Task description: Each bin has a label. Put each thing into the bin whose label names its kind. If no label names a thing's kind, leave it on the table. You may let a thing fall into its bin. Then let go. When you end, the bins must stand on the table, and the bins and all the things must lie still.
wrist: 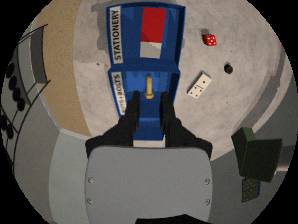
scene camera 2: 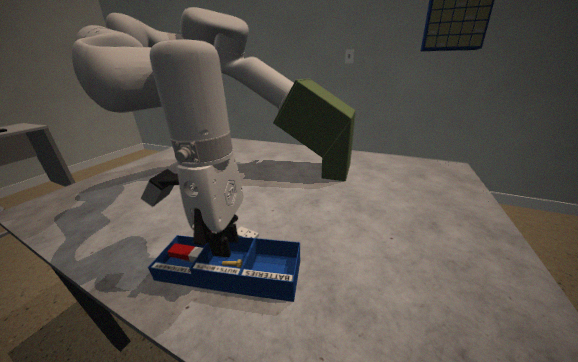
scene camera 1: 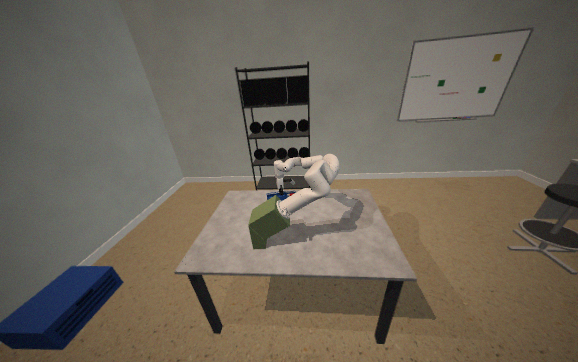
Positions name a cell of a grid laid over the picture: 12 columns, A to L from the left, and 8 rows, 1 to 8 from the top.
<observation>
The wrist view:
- my gripper: G4
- blue bin: G3
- red-and-white eraser: G1
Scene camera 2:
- my gripper: E6
</observation>
